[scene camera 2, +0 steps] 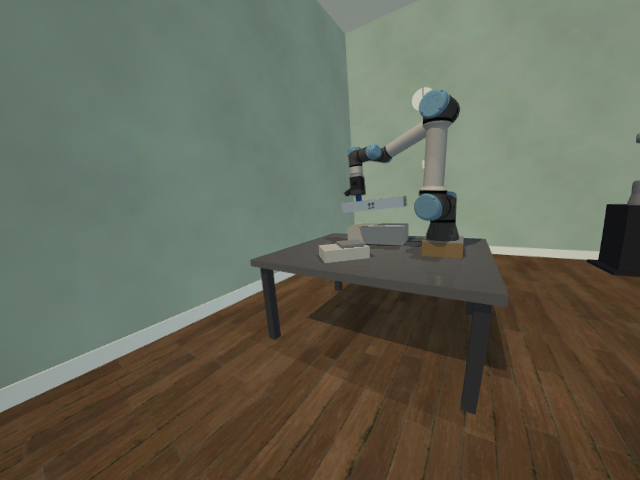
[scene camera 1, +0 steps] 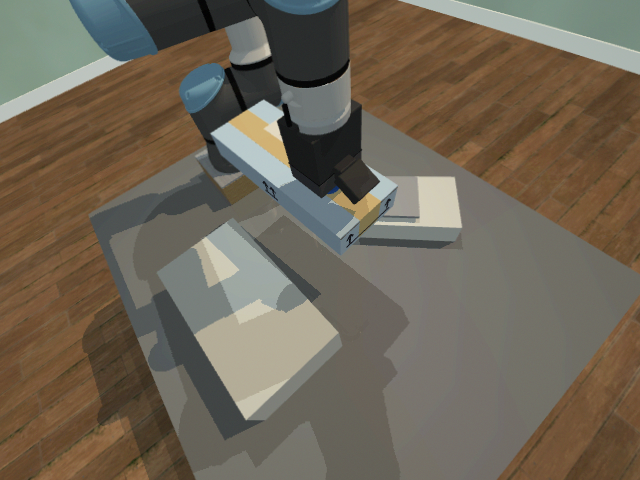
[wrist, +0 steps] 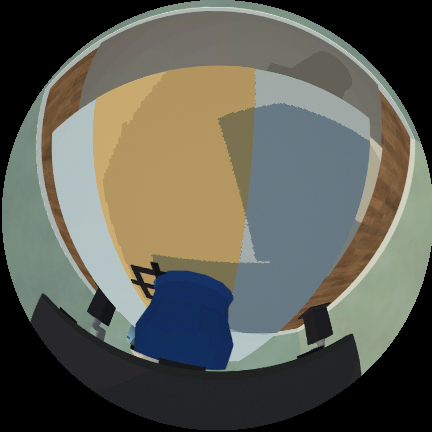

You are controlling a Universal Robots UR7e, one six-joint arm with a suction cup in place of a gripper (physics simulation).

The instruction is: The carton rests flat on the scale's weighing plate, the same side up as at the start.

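Seen in the pictures: hand, tool point: (wrist: 193, 276); arm's base, link origin: (scene camera 2: 441, 238).
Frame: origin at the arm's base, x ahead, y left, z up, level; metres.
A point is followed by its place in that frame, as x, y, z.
Observation:
The pale blue carton (scene camera 1: 305, 206) @(0.445, -0.080, 0.203) (scene camera 2: 379, 204) @(0.305, 0.044, 0.182) (wrist: 310, 200) has an orange tape band along its top, and the arrows on its sides point up. It hangs in the air above the table and looks slightly sloped in scene camera 2. My suction cup (scene camera 1: 332, 190) (scene camera 2: 358, 197) (wrist: 190, 300) is on the carton's top, nearer the end away from the robot base, and holds it. The off-white scale (scene camera 1: 439, 201) @(0.519, 0.235, -0.018) (scene camera 2: 343, 253) @(0.429, 0.264, -0.038) stands on the table; its grey weighing plate (scene camera 1: 405, 198) @(0.461, 0.179, -0.002) (scene camera 2: 351, 243) @(0.412, 0.195, -0.002) is partly hidden behind the carton in scene camera 1.
A large off-white block (scene camera 1: 273, 351) @(0.518, -0.260, 0.032) (scene camera 2: 385, 235) @(0.319, -0.147, -0.018) stands on the grey table (scene camera 1: 491, 320) @(0.756, 0.093, -0.076) (scene camera 2: 413, 273) @(0.098, 0.352, -0.076), at the left front in scene camera 1. The robot base stands on a wooden block (scene camera 1: 240, 188) @(0.079, -0.058, -0.040) (scene camera 2: 443, 248) @(-0.008, 0.086, -0.032) at the table's back in scene camera 1.

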